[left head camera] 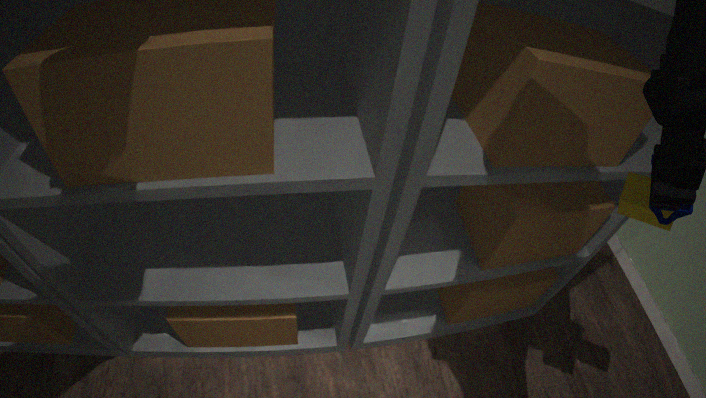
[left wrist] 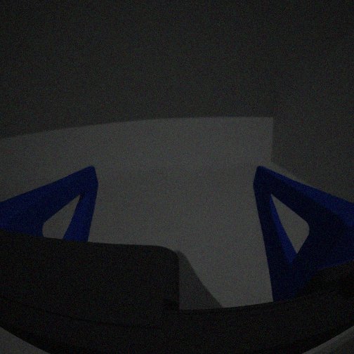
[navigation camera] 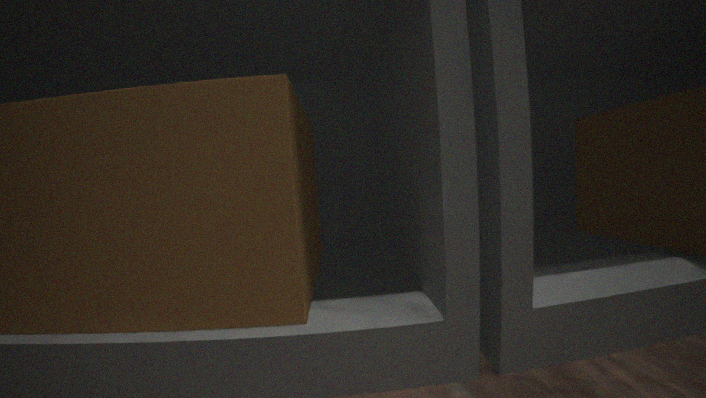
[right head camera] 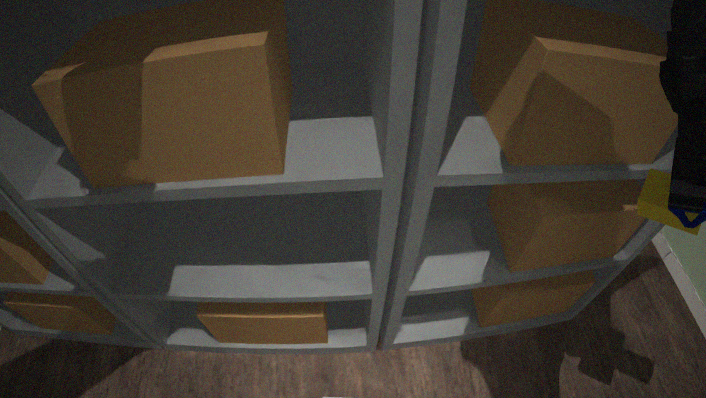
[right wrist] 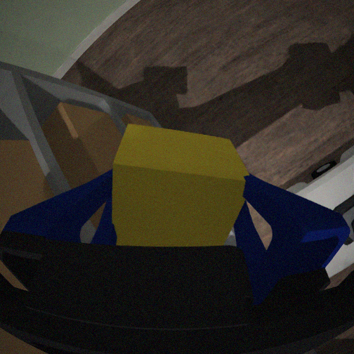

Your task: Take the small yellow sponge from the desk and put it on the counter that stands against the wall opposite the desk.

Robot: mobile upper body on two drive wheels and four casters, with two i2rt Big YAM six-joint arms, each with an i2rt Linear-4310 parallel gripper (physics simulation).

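Frame: origin at the left arm's base, x ahead, y left, z up, level; metres.
Seen in the pictures: right gripper, fingertip midpoint: (left head camera: 664, 207) (right head camera: 691, 209).
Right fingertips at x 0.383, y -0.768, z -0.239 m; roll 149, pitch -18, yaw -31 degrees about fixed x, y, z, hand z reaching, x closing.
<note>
A point is followed by its place in that frame.
The yellow sponge (left head camera: 635, 200) {z -0.246, x 0.404, y -0.709 m} (right head camera: 654, 197) {z -0.245, x 0.409, y -0.709 m} (right wrist: 177, 200) is held between the blue fingers of my right gripper (right wrist: 175, 175), which is shut on it. In both head views it is at the right edge, in front of the right end of the shelving. My left gripper (left wrist: 175, 174) is open, with its two blue fingers wide apart and no object between them, in front of a pale grey surface inside a dark space. The desk and the counter cannot be made out in these views.
Grey shelving (left head camera: 395, 125) {z -0.298, x 0.601, y -0.325 m} (right head camera: 400, 125) {z -0.300, x 0.601, y -0.330 m} (navigation camera: 457, 200) {z -1.207, x 0.601, y -0.324 m} with brown boxes (left head camera: 205, 110) {z -0.268, x 0.590, y -0.017 m} (right head camera: 215, 110) {z -0.260, x 0.591, y -0.028 m} (navigation camera: 150, 210) stands close in front. A green wall (left head camera: 670, 285) {z -1.177, x 0.641, y -2.118 m} (right wrist: 40, 30) is beyond its right end. Wooden floor (left head camera: 275, 375) {z -1.410, x 0.490, y -0.064 m} (right wrist: 225, 65) runs along its foot. Part of the white robot base (right wrist: 320, 200) shows in the right wrist view.
</note>
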